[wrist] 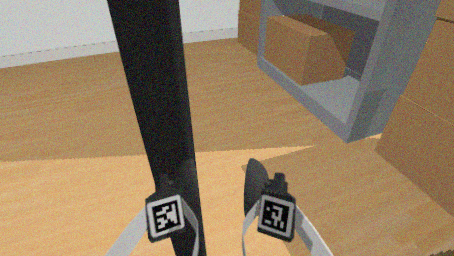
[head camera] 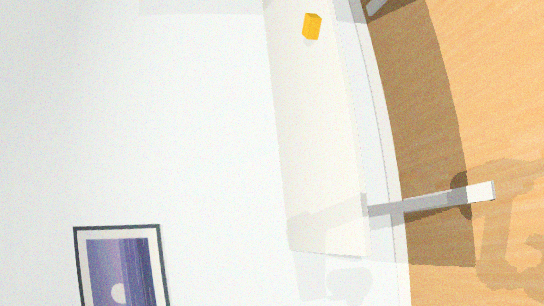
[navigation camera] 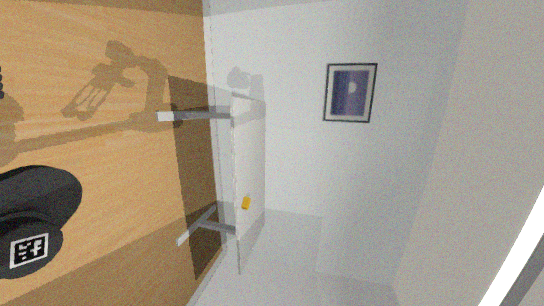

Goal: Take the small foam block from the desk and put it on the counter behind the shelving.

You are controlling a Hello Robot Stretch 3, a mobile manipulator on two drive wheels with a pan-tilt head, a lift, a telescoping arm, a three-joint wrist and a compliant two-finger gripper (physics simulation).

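Places are measured from the robot's base along level axes (x ahead, y left, z up), in centimetres.
Where they show: gripper, fingertip midpoint: (wrist: 222,178).
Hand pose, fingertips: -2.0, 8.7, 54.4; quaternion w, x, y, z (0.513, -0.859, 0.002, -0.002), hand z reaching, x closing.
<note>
Each offset is from my fingertips to the top centre of the thing, as dx, dy, dz. "*": to the spot under its first point. Level surfaces: height alone.
The small foam block {-134.3, +24.4, +22.2} (head camera: 311,26) (navigation camera: 246,203) is yellow-orange and sits on the white desk {dz +17.7} (head camera: 320,125) (navigation camera: 250,150), near one end of its top. The desk stands along the wall on grey legs. My gripper (wrist: 222,178) shows in the wrist view with its two fingers apart, open and empty, over the wooden floor and away from the desk. The grey shelving (wrist: 400,55) shows at the upper right of the wrist view, with a brown box {+49.0, +132.1, -19.7} (wrist: 302,50) in its bottom compartment. The counter does not show.
A framed picture (head camera: 160,265) (navigation camera: 371,95) hangs on the wall above the desk. A desk leg {* -134.8, -49.2, -37.1} (head camera: 425,201) (navigation camera: 195,115) ends in a foot reaching out over the floor. Brown boxes (wrist: 425,115) stand right of the shelving. My black mast (wrist: 155,85) crosses the wrist view.
</note>
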